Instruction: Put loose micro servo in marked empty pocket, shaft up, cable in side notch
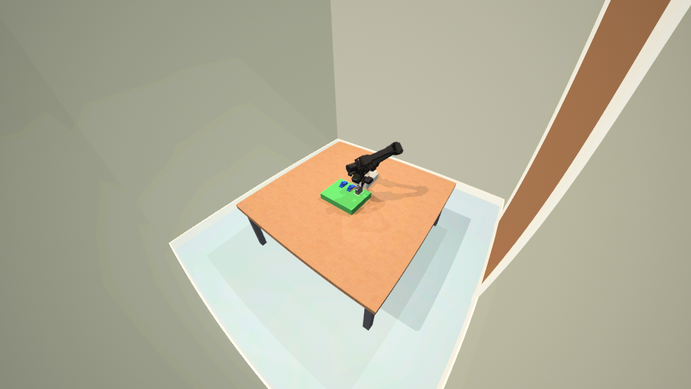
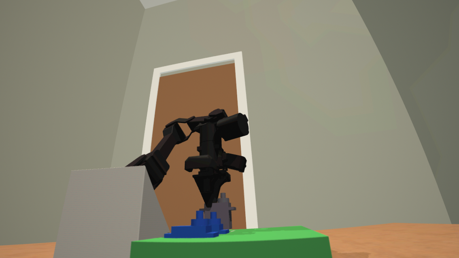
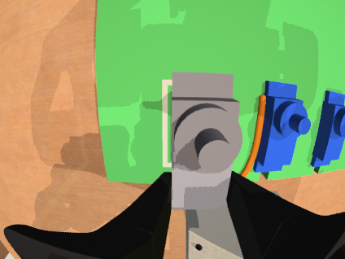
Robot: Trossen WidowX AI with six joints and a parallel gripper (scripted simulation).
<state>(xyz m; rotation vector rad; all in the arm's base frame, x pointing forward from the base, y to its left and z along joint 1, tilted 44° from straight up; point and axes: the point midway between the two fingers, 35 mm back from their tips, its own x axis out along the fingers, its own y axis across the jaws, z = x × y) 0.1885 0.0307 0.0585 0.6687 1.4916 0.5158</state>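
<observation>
Right now my gripper tip is 11 cm short of the green deck, 9 cm to the left of it and 8 cm above it.
</observation>
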